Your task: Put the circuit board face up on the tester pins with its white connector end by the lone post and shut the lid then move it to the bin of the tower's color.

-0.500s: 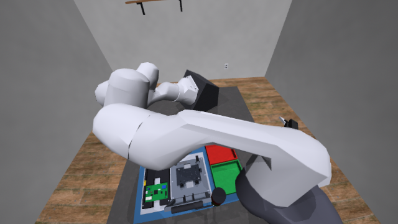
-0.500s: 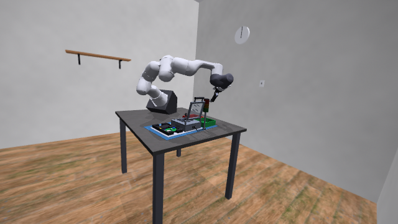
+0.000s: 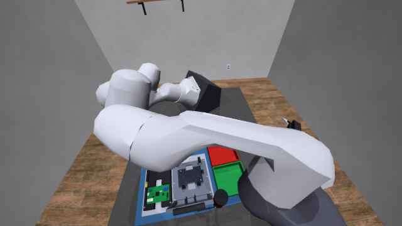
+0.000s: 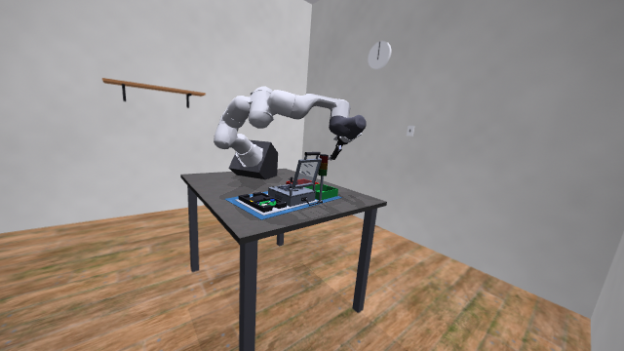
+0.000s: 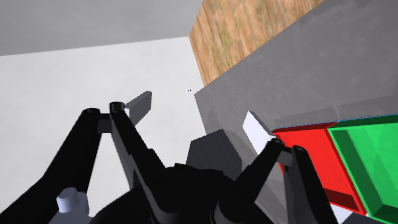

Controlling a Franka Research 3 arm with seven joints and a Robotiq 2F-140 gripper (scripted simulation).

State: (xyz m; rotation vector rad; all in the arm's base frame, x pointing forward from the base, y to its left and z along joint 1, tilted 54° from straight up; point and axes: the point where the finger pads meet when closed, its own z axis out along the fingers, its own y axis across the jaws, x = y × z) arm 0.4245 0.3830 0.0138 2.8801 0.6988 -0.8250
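My gripper is now 10 mm short of the green circuit board, 560 mm to the left of it and 250 mm above it. Round my hand: latch hook (70 mm behind, 320 mm to the right, 180 mm below); green bin (50 mm ahead, 190 mm to the right, 250 mm below); red bin (90 mm behind, 170 mm to the right, 250 mm below).
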